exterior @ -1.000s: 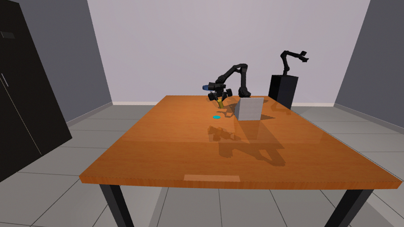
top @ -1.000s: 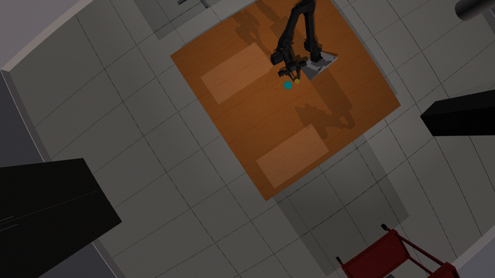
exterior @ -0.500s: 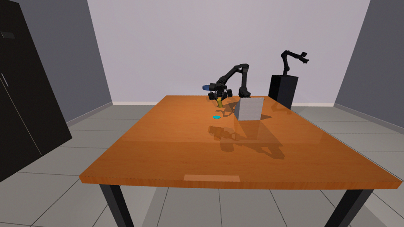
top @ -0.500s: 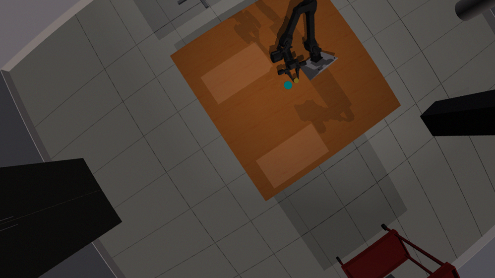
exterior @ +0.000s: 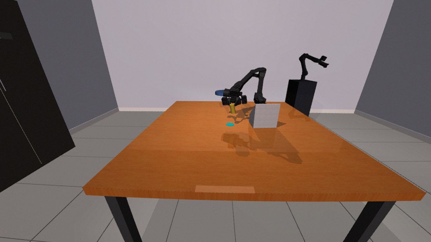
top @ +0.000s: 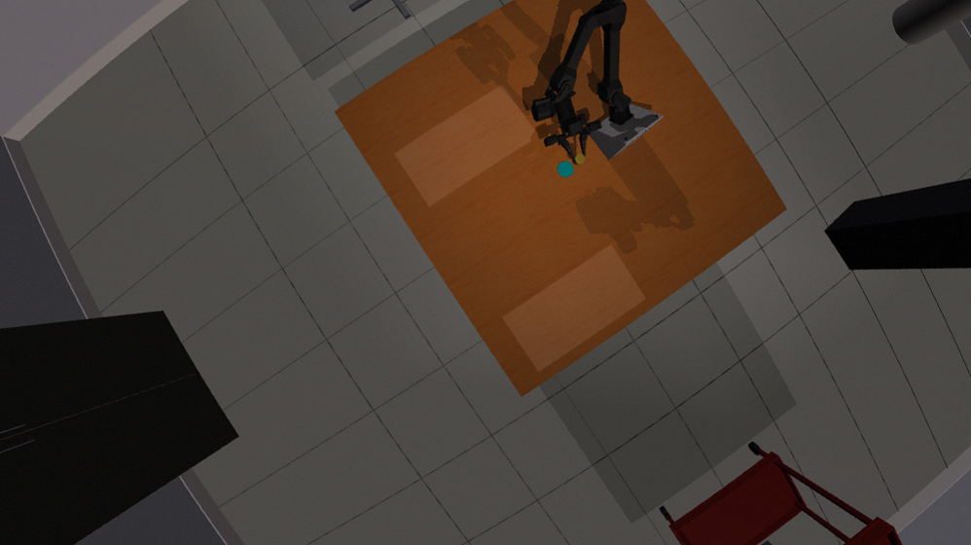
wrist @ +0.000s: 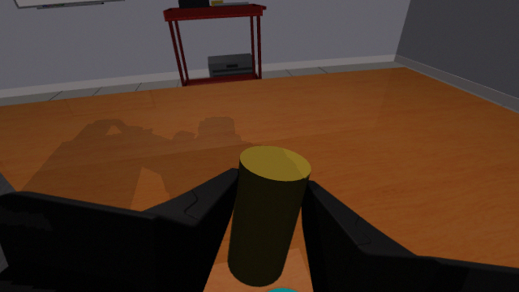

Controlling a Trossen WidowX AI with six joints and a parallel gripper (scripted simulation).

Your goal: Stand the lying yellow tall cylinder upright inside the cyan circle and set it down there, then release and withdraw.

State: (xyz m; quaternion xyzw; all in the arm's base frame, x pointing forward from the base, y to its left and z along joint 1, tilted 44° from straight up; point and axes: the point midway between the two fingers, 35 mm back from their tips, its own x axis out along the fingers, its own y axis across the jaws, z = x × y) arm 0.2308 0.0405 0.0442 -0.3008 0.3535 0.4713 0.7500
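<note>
Now: gripper tip 15 cm above the cyan circle, 2 cm to the left of it and 1 cm short of it. From my gripper tip the other things lie so: yellow tall cylinder: 2 cm below.
</note>
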